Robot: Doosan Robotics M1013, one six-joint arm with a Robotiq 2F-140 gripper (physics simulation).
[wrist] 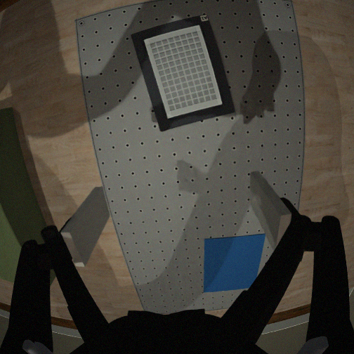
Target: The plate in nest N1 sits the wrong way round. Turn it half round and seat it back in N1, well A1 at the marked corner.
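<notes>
The white plate [186, 72] with a grid of square wells lies in a dark nest [151, 82] in the upper middle of the wrist view, its long side running roughly up and down. It looks flat inside the nest's rim. A small light label [204, 18] marks the nest's top right corner; its print is too small to read surely. Which corner of the plate holds well A1 cannot be told. My gripper [176, 195] is open and empty, its fingers wide apart, above the board and nearer the bottom of the view than the plate.
The nest stands on a grey perforated board [130, 165] on a wooden table [325, 150]. A blue square [230, 262] lies on the board at lower right, partly behind the right finger. A green block or panel [15, 190] is at the left edge. Arm shadows cross the board.
</notes>
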